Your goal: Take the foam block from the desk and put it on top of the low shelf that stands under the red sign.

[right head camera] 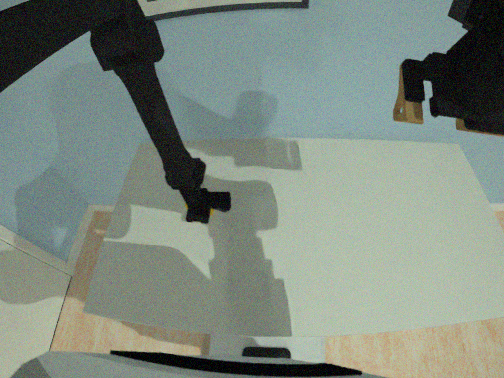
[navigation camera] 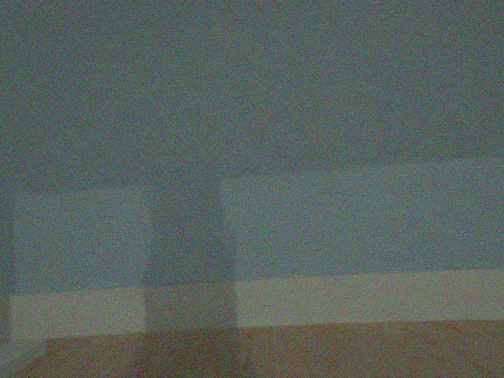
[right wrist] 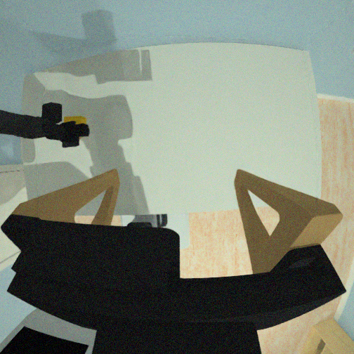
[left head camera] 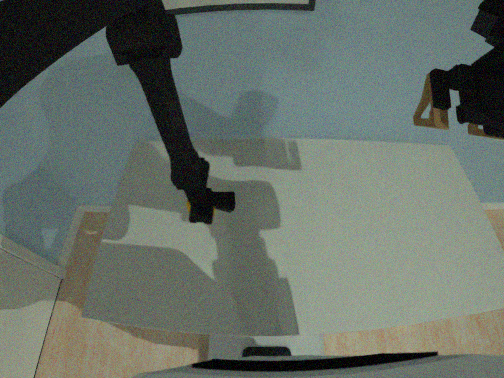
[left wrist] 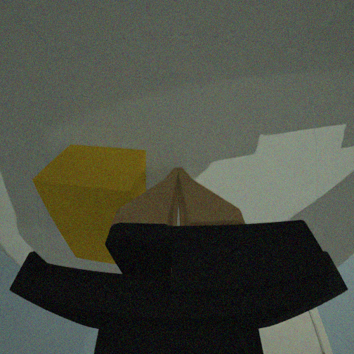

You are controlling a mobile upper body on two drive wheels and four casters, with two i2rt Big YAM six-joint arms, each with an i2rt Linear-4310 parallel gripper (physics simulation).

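Places are measured from the left arm's base along level axes (x left, y back, z up), in centimetres.
Where they show: left gripper, between the fingertips: [right head camera: 205,220] [left head camera: 206,221]; right gripper, between the fingertips: [right head camera: 426,120] [left head camera: 442,125].
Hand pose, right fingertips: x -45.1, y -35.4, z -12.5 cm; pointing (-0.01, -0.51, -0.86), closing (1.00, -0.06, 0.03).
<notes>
After its pixels a point has its place.
The yellow foam block [left wrist: 90,200] [right wrist: 75,120] lies on the pale desk [left head camera: 380,225] {x -61.5, y -48.1, z -69.0 cm} [right head camera: 380,225] {x -61.2, y -48.5, z -69.0 cm} [right wrist: 225,125]. In both head camera views the left arm hides most of it; thin yellow edges show beside the gripper. My left gripper [left wrist: 177,174] is shut and empty, low over the desk. In the left wrist view the block is just left of the fingertips and partly behind the gripper body; whether they touch I cannot tell. My right gripper [right wrist: 176,175] is open and empty, at the right of both head camera views. The low shelf and red sign do not show.
A blue wall [left head camera: 340,75] {x -48.6, y -94.2, z -39.7 cm} [right head camera: 340,75] {x -48.9, y -94.2, z -40.6 cm} [navigation camera: 350,225] {x -37.3, y -94.1, z -122.8 cm} stands behind the desk, with a dark-framed picture at the top of the head camera views. A pale cabinet-like surface [left head camera: 25,330] {x 114.0, y -1.6, z -123.0 cm} [right head camera: 30,325] {x 114.0, y -0.6, z -119.3 cm} is at the lower left. Wooden floor [right wrist: 215,255] shows around the desk.
</notes>
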